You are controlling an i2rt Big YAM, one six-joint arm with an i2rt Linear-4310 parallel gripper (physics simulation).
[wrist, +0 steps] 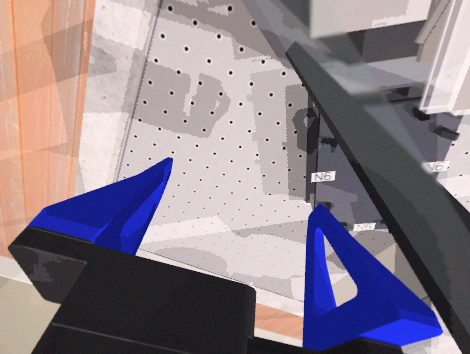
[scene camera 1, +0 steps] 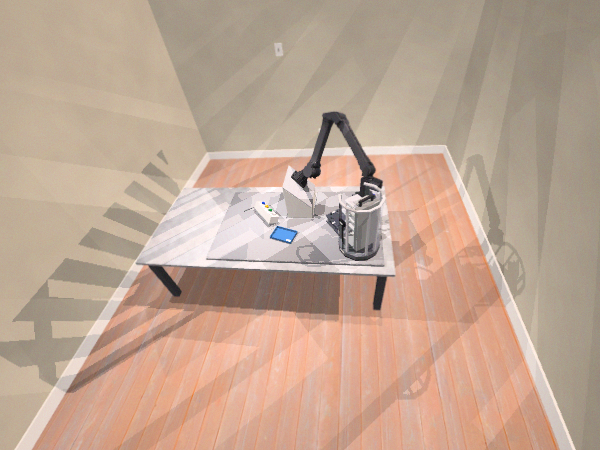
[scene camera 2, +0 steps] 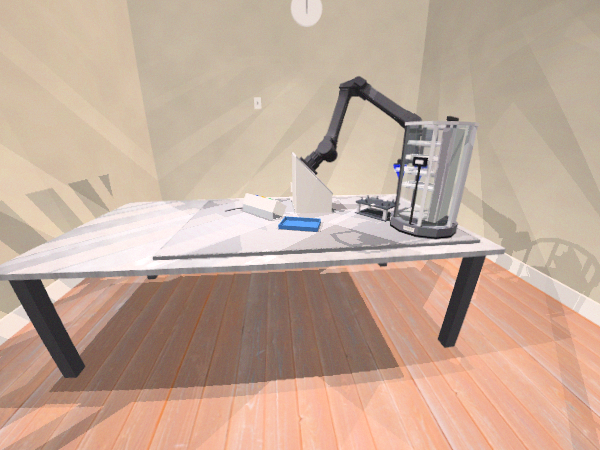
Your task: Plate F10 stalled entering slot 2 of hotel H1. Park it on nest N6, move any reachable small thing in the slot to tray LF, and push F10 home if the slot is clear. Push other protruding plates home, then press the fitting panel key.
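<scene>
My gripper is open and empty. In scene camera 2 its blue fingers are beside and partly behind the hotel's left side, at mid height; the hotel hides it in scene camera 1. Hotel H1 is a tall, clear-walled round cabinet with pale shelves. Plate F10 and slot 2 cannot be told apart there. Nest N6 is a dark platform beside the hotel. A blue tray lies left of it. The white key panel has coloured keys.
A dark slanted bar crosses the wrist view close to the right finger, in front of part of the nest. A pale block shows behind it. The pale angled stand at the arm's base rises between panel and nest.
</scene>
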